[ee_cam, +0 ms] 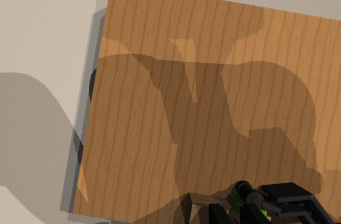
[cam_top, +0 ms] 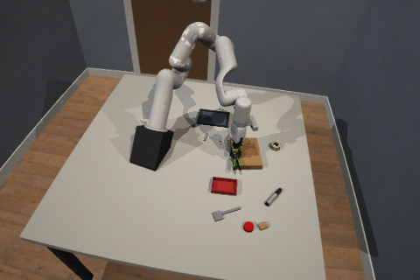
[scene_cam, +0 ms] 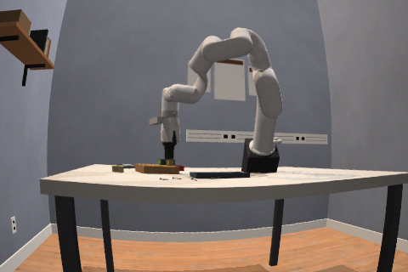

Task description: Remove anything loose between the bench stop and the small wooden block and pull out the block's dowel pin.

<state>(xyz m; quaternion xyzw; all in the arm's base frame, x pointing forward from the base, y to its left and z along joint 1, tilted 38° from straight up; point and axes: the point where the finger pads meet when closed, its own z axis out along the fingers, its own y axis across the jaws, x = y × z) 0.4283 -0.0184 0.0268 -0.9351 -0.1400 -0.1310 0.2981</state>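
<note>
Now: hand 2 cm above the dowel pin. Round my hand: red tray (23 cm to the right, 7 cm below, 4 cm behind); then small wooden block (4 cm below); then loose dowel (17 cm behind, 10 cm to the left, 8 cm below).
</note>
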